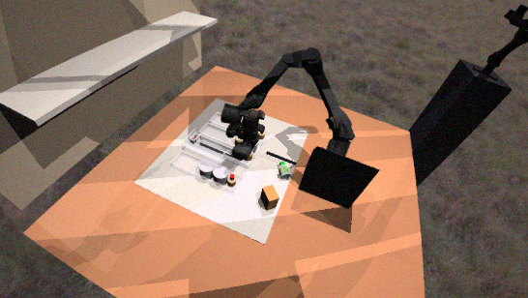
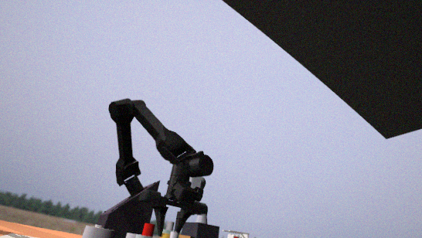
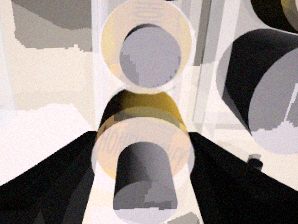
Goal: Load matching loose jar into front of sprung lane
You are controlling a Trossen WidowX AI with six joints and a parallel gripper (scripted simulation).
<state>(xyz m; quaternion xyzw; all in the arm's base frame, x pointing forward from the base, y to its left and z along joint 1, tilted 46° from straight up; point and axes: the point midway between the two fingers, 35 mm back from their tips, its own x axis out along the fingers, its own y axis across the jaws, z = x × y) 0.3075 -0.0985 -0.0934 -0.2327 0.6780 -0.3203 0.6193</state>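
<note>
Right now the white lane rack is 160 mm ahead of my gripper tip, 40 mm below it and 10 mm to the left of it. Also, from my gripper tip: brown box (150 mm to the left, 140 mm behind, 20 mm below); long pale shelf (510 mm ahead, 310 mm above, 70 mm to the right); black rod (130 mm behind, 80 mm to the right, 50 mm below).
</note>
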